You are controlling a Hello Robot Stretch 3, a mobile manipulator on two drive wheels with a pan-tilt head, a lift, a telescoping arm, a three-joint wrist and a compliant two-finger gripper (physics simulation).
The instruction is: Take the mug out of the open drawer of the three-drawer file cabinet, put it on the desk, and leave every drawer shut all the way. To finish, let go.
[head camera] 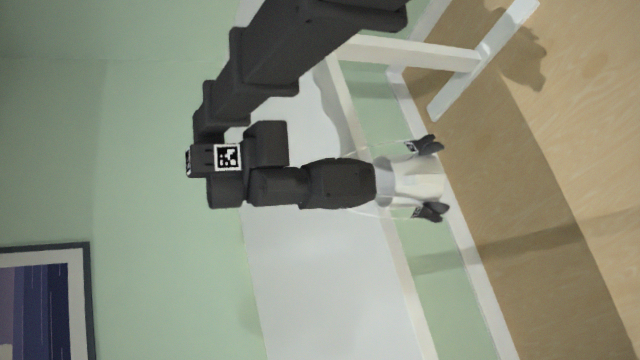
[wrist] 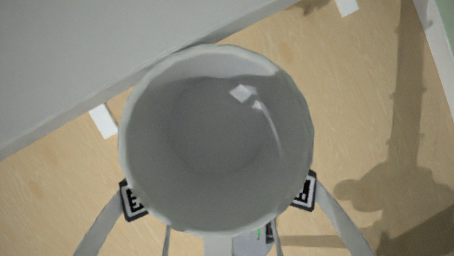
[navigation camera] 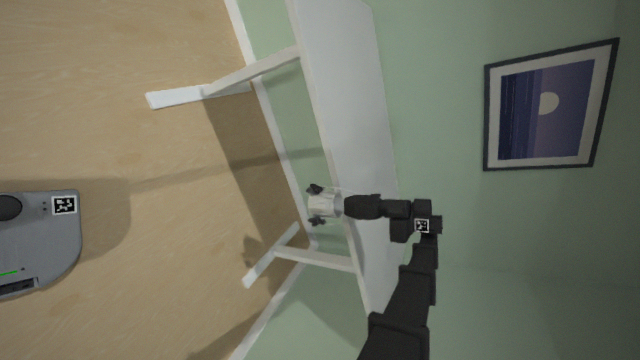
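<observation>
A white mug (head camera: 417, 181) (navigation camera: 325, 204) (wrist: 215, 135) is upright between the fingers, its open top facing the wrist camera. My gripper (head camera: 434, 178) (navigation camera: 315, 204) (wrist: 218, 158) points down and is shut on the mug, one finger on each side. The white desk (head camera: 320, 285) (navigation camera: 350, 100) (wrist: 75, 60) stands along the green wall. In the wrist view the mug's rim overlaps the desk's front edge, and floor shows around most of the mug. The mug hangs clear of the floor. The file cabinet and its drawers do not show in these views.
The desk's near leg (head camera: 410, 53) (navigation camera: 315, 257) and far leg (navigation camera: 250, 71) stand on wide feet on the wooden floor. A framed picture (head camera: 42, 305) (navigation camera: 550, 105) hangs on the wall. My base (navigation camera: 45, 240) (wrist: 247, 245) stands on the floor away from the desk.
</observation>
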